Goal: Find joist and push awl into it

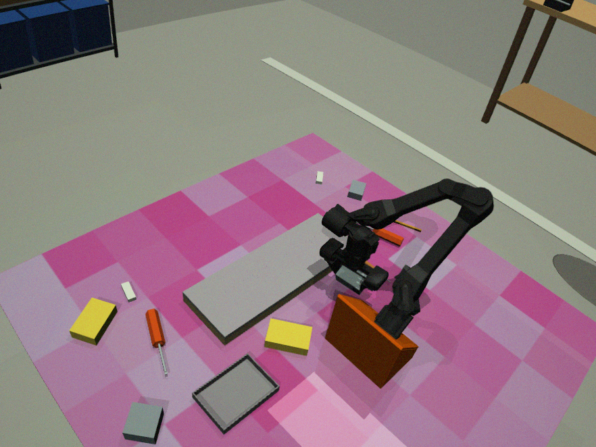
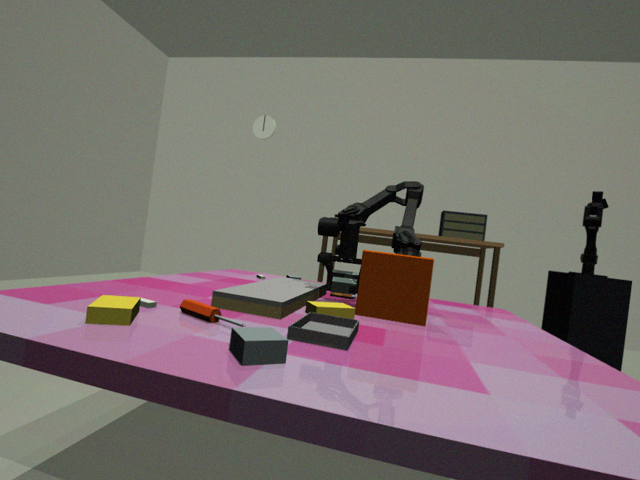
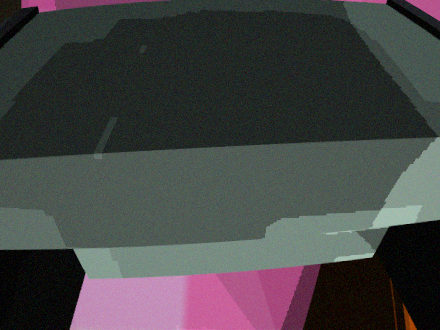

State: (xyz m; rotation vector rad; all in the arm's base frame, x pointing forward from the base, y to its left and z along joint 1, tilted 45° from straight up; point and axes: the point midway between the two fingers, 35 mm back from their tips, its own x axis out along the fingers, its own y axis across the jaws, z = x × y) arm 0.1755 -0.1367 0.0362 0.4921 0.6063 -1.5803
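Now: the awl 140 mm to the right of my gripper tip, 50 mm below it and 20 mm behind it. The rest, counted from my gripper tip: indicator light 30 mm behind, 10 mm to the left, 10 mm below; thin stick 380 mm to the right, 60 mm ahead, 50 mm below; stud finder 10 mm to the right, 10 mm behind.
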